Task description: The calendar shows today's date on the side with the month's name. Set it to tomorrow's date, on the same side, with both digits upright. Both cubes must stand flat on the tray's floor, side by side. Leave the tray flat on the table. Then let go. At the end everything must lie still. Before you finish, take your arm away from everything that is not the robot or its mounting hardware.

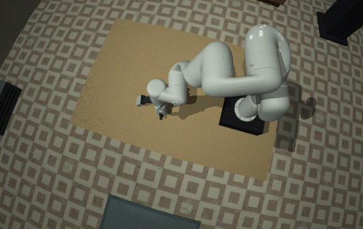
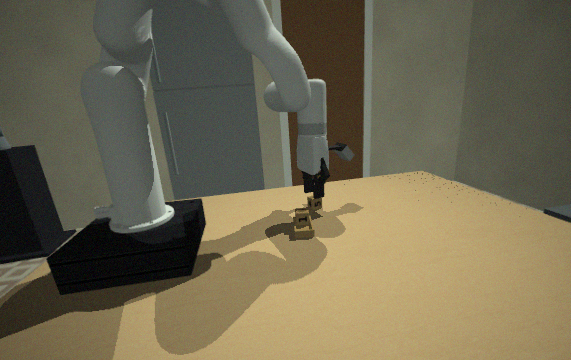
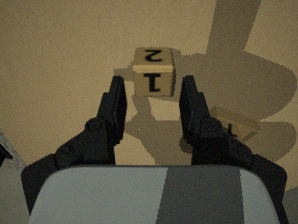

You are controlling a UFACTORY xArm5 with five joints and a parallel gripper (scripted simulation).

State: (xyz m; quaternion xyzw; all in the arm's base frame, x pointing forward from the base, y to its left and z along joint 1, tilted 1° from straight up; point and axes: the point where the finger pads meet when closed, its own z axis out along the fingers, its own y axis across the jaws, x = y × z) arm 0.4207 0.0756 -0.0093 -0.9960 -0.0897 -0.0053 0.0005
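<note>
The wooden date cube lies 4 cm below my hand. The rest, counted from my hand: wooden calendar tray 7 cm behind, 11 cm to the right, 5 cm below.
</note>
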